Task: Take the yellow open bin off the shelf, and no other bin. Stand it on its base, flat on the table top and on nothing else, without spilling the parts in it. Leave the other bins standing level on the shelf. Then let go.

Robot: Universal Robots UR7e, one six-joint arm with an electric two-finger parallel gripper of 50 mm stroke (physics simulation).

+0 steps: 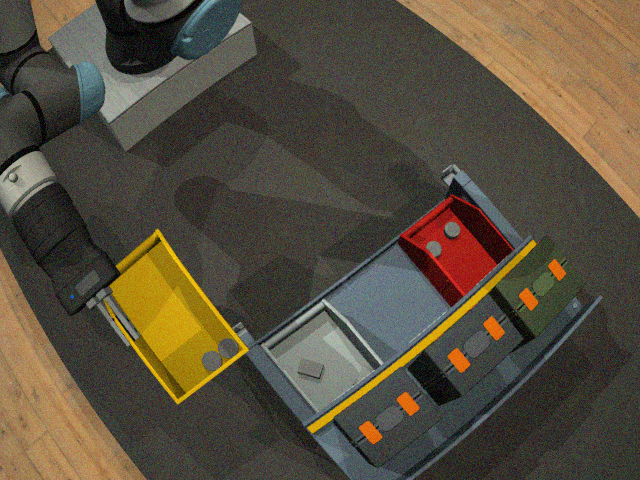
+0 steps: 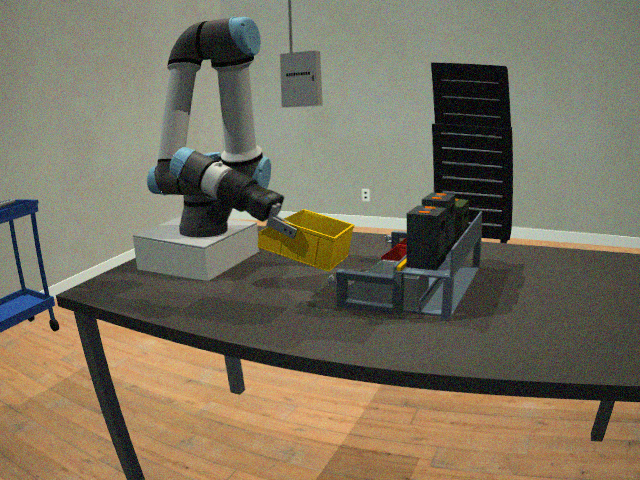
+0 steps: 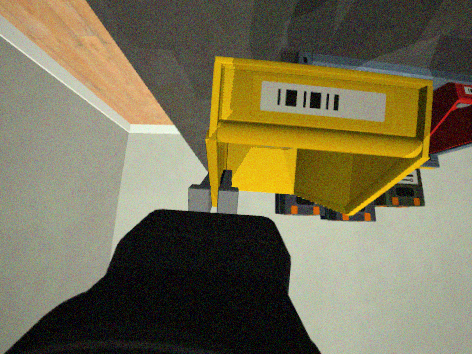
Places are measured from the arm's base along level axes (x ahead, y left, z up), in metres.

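Pixels of known places: gripper, fingertip midpoint: (image 1: 134,341) (image 2: 296,233) (image 3: 221,181); arm's base, origin of the base link: (image 1: 147,40) (image 2: 203,230).
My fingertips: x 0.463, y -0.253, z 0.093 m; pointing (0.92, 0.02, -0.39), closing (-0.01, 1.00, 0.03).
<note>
For each thing: its middle in the pictures, then the offset to it from my fingertips. "*": a spot on its surface instead. Level surfaces: height alone.
- yellow open bin, body centre: (image 3: 276,161) (image 1: 167,315) (image 2: 305,236) 0.019 m down, 0.007 m back, 0.049 m left
- table top, its level: 0.193 m down
- shelf, surface spot: (image 2: 367,303) * 0.177 m down, 0.113 m ahead, 0.099 m left
- red bin, body centre: (image 1: 466,259) (image 2: 416,254) (image 3: 428,127) 0.149 m down, 0.138 m ahead, 0.402 m left
- grey bin, body centre: (image 1: 333,372) (image 2: 389,283) 0.149 m down, 0.140 m ahead, 0.166 m left
- shelf's yellow strip, surface spot: (image 1: 423,335) * 0.081 m down, 0.182 m ahead, 0.269 m left
The yellow open bin (image 1: 155,310) (image 2: 310,248) (image 3: 320,132) hangs in the air above the table top (image 1: 310,217) (image 2: 232,304), left of the shelf (image 1: 281,361) (image 2: 367,303). It is tilted a little, its far end from the robot lower. Two grey round parts (image 1: 219,353) lie in it at that lower end. My gripper (image 1: 124,325) (image 2: 289,230) (image 3: 221,181) is shut on the bin's side wall, one finger inside and one outside. A red bin (image 1: 465,253) (image 2: 394,252) with two round parts and a grey bin (image 1: 330,351) with a square part sit on the shelf.
Several dark cases with orange latches, one of them (image 1: 390,418) (image 2: 426,237) at the near end, stand behind the shelf's yellow strip (image 1: 423,335). The robot's pedestal (image 1: 180,77) (image 2: 175,260) stands on the table. A blue cart (image 2: 23,304) is at the left.
</note>
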